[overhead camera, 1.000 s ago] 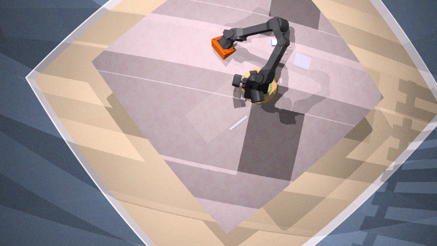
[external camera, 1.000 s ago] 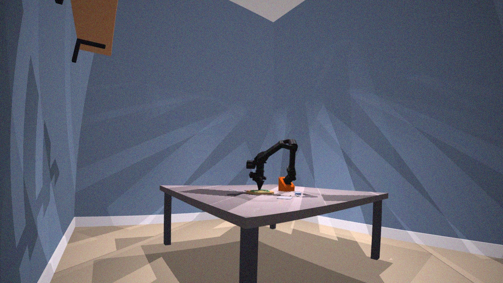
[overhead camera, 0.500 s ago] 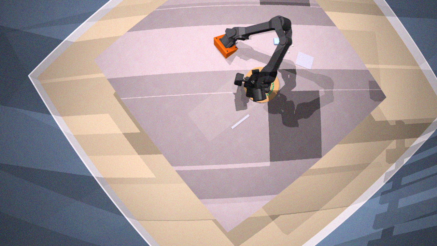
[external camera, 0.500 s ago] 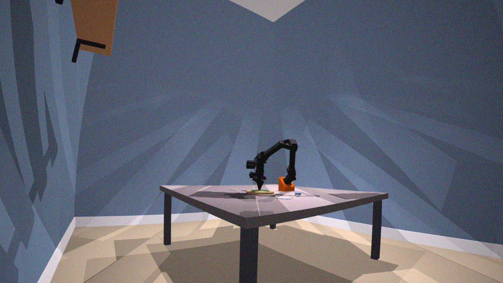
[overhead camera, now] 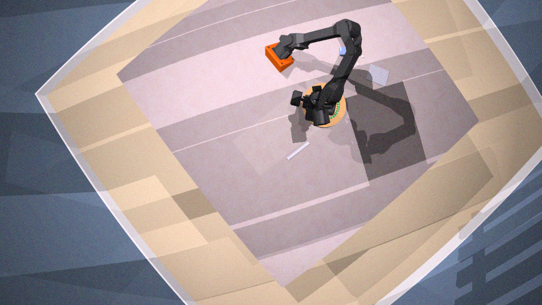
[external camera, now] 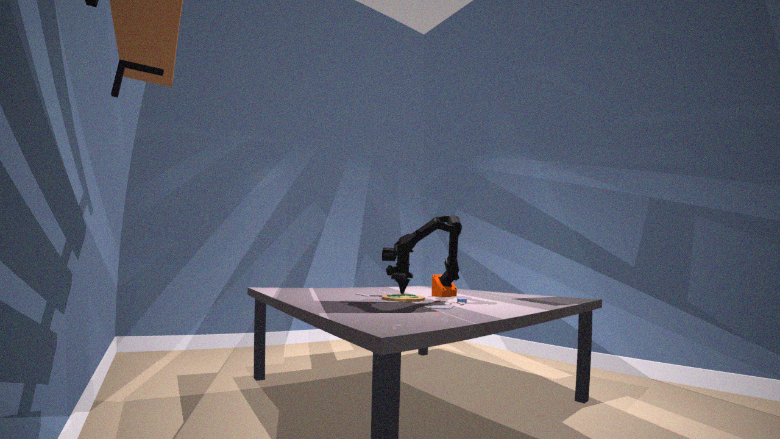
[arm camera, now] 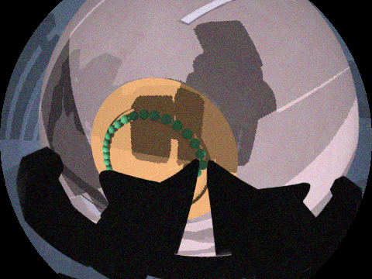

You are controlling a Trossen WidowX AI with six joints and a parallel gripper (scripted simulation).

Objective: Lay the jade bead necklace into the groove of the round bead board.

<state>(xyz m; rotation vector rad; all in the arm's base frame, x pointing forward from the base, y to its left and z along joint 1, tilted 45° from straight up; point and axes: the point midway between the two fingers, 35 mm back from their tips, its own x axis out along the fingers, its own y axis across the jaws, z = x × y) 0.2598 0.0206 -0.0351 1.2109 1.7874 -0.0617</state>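
My gripper tip is now 30 mm short of the round tan bead board, 60 mm to the right of it and 10 mm above it. Round my gripper tip: white strip 130 mm ahead, 160 mm to the right, 20 mm below; then pale square sheet 50 mm ahead, 360 mm to the left, 20 mm below; then blue cube 130 mm behind, 280 mm to the left, 10 mm below.
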